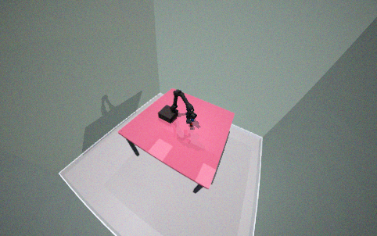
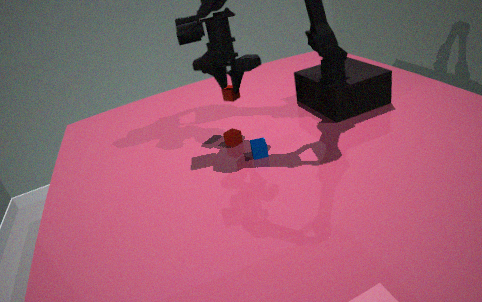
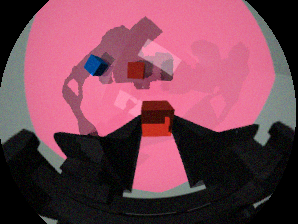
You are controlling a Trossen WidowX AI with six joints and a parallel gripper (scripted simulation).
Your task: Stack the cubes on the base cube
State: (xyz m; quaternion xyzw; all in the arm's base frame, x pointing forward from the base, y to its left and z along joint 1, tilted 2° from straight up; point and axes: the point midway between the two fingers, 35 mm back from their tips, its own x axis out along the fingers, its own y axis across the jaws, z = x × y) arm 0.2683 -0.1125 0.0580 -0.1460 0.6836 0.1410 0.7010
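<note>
The blue cube is 15 cm to the left of my gripper tip, 9 cm below it and 3 cm ahead of it.
</note>
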